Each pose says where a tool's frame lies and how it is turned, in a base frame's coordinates. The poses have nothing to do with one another.
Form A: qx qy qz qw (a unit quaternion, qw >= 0); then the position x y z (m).
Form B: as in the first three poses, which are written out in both.
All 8 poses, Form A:
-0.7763 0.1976 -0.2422 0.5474 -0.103 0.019 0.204
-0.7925 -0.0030 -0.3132 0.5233 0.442 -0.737 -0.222
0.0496 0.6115 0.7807 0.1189 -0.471 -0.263 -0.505
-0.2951 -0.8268 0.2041 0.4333 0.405 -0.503 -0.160
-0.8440 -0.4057 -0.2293 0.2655 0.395 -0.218 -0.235
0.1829 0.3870 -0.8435 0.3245 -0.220 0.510 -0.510
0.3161 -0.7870 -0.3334 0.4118 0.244 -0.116 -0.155
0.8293 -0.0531 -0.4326 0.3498 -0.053 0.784 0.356
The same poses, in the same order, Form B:
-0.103 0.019 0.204 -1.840 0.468 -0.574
0.442 -0.737 -0.222 -1.897 -0.007 -0.750
-0.471 -0.263 -0.505 0.145 1.788 2.283
0.405 -0.503 -0.160 -0.735 -2.060 0.508
0.395 -0.218 -0.235 -2.280 -1.096 -0.619
-0.220 0.510 -0.510 0.480 1.015 -2.212
0.244 -0.116 -0.155 0.795 -1.980 -0.839
-0.053 0.784 0.356 2.148 -0.138 -1.121

